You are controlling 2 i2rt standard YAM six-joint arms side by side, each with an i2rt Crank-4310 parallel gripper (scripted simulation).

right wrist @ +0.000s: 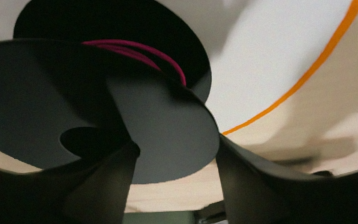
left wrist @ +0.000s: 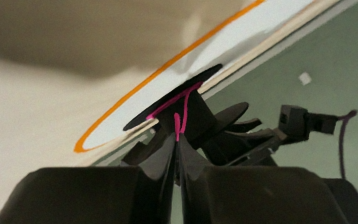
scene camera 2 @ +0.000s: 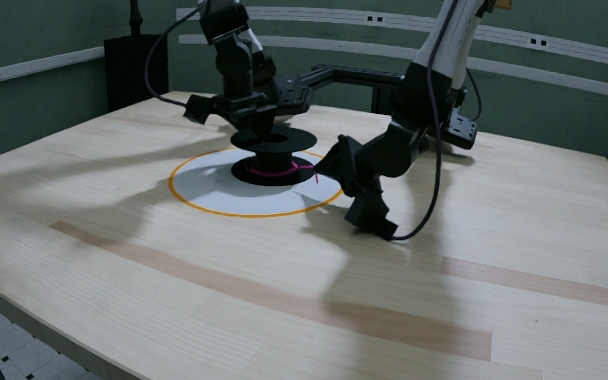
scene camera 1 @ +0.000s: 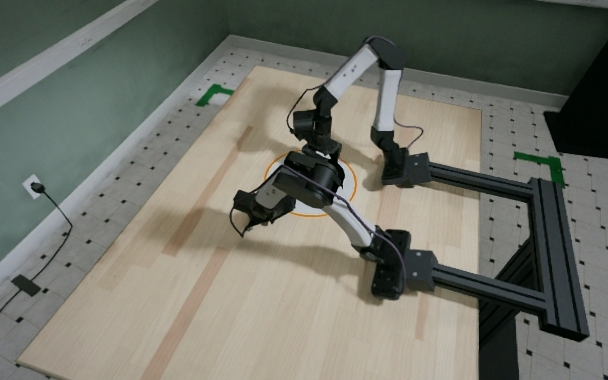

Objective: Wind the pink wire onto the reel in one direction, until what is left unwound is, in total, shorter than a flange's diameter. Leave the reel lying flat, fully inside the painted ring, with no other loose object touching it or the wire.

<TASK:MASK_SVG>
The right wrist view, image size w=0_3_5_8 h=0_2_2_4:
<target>right gripper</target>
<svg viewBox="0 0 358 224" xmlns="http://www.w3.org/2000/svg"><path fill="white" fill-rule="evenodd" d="M139 147L131 138L125 136L108 147L62 166L27 173L18 173L0 168L0 224L122 224ZM220 133L220 147L215 159L228 224L358 224L358 169L329 177L299 172L271 162L239 146Z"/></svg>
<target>black reel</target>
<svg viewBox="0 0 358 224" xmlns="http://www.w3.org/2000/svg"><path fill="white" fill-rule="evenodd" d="M0 41L0 151L2 153L45 170L79 160L114 144L126 136L131 138L140 149L131 185L163 183L190 176L205 168L217 155L220 147L220 131L213 114L205 105L212 86L212 71L208 55L201 41L188 24L157 0L30 0L22 8L16 19L13 39ZM83 42L100 39L119 39L155 48L171 57L180 65L186 77L186 86L183 85L178 69L167 59L156 53L135 46L116 44L131 48L147 56L159 66L162 72L131 57L107 49L86 45Z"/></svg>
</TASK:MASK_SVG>
